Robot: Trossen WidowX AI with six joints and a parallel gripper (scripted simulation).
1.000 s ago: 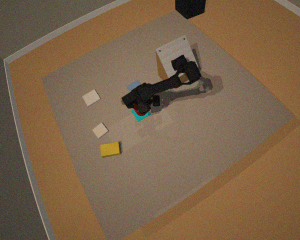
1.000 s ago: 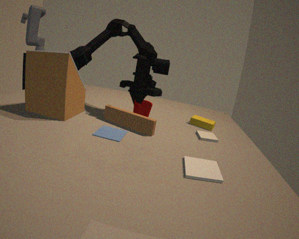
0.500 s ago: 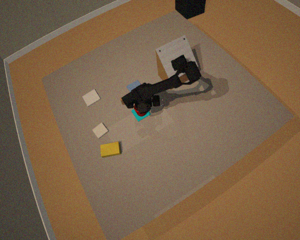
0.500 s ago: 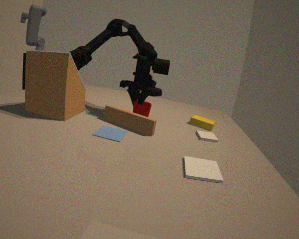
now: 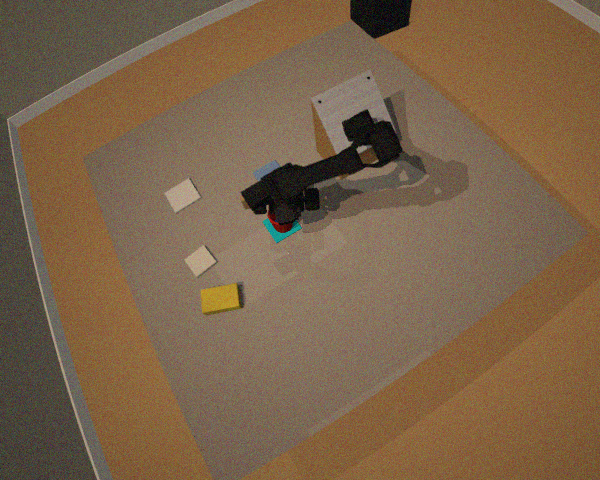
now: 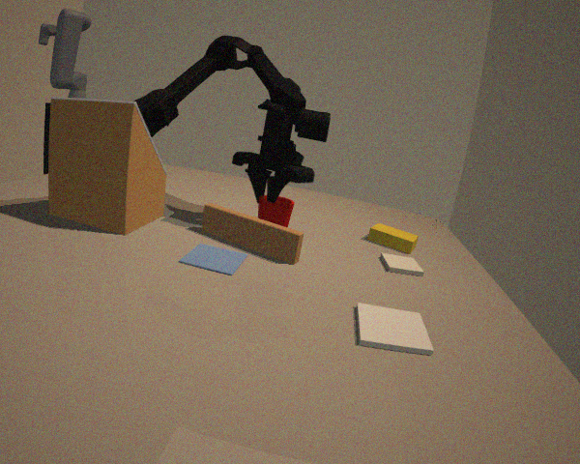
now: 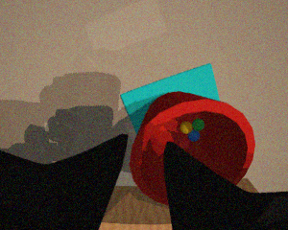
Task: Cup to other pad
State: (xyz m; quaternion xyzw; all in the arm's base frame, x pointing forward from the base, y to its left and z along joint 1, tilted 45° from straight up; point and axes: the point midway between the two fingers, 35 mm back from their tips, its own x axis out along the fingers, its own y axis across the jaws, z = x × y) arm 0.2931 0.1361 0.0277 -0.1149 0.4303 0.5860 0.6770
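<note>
My gripper tip is now 3 cm short of the red cup, 1 cm to the left of it and 2 cm above it. Also, from my gripper tip: light blue pad: 2 cm behind, 20 cm to the right, 6 cm below; wooden bar: 11 cm to the right, 4 cm below; teal pad: 3 cm ahead, 1 cm to the right, 6 cm below.
</note>
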